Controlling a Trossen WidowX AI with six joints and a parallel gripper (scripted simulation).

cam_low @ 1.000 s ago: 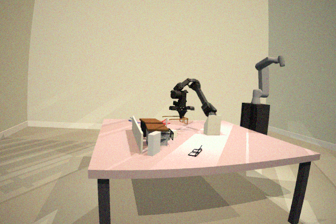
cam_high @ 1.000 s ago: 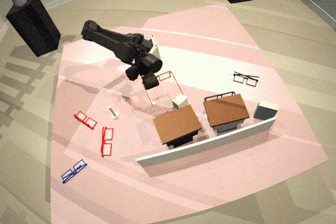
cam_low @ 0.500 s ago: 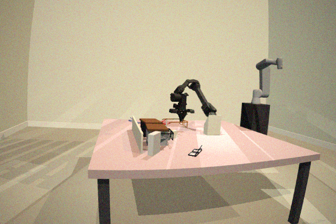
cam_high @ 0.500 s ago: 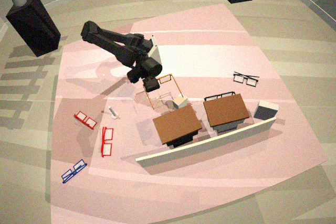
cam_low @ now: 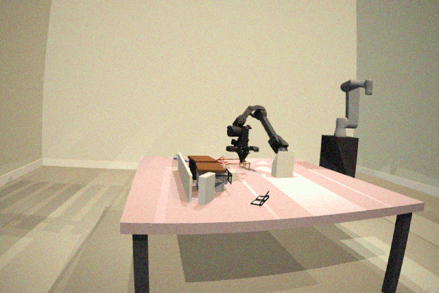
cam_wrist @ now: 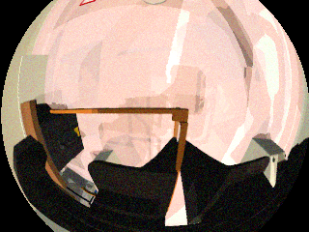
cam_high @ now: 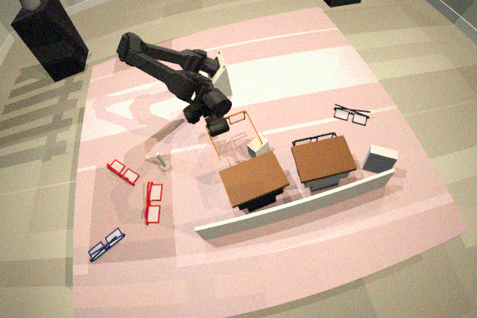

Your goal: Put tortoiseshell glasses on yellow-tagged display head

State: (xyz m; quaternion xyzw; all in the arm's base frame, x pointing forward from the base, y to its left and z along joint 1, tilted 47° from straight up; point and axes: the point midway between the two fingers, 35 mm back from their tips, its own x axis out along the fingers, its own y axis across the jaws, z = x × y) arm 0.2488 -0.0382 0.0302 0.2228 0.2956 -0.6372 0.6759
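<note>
Now: gripper tip 12 cm to the right of the pale tag block, 10 cm short of it and 4 cm above it. Also, from my gripper tip: white peg (21 cm to the right, 6 cm ahead, 4 cm below); then long white wall (36 cm ahead, 17 cm to the left, 1 cm below); then grey block (47 cm to the left, 29 cm ahead, 1 cm below).
</note>
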